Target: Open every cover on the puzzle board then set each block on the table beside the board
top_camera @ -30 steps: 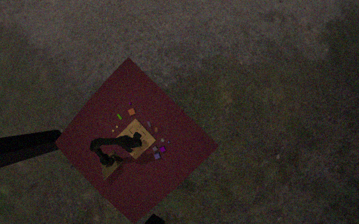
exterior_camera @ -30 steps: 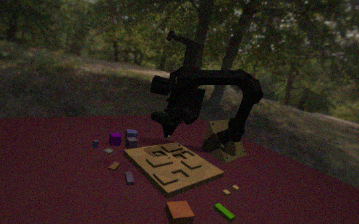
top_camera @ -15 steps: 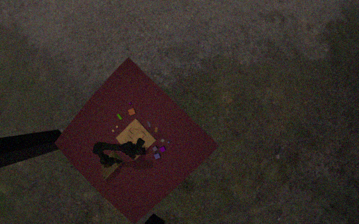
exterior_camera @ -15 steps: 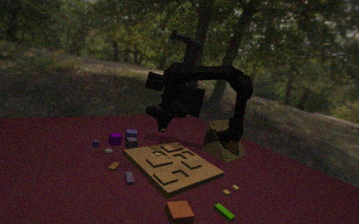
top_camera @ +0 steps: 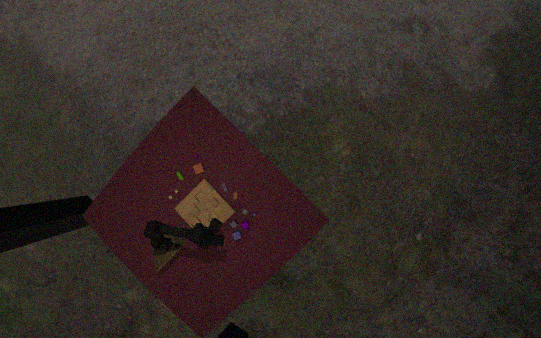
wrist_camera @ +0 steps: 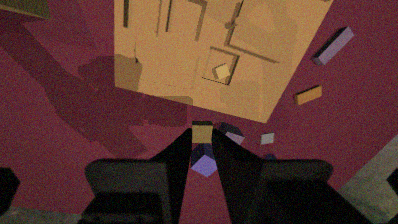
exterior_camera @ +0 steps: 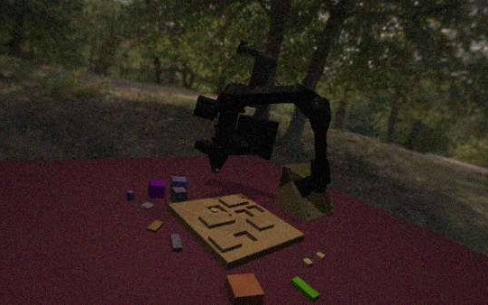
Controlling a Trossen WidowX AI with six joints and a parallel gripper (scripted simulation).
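My gripper tip is now 70 mm short of the dark block, 70 mm to the left of it and 100 mm above it. Round my gripper tip: magenta cube 120 mm ahead, 130 mm to the right, 100 mm below; flat orange tile 220 mm ahead, 30 mm to the left, 120 mm below; grey bar 220 mm ahead, 120 mm to the left, 120 mm below.
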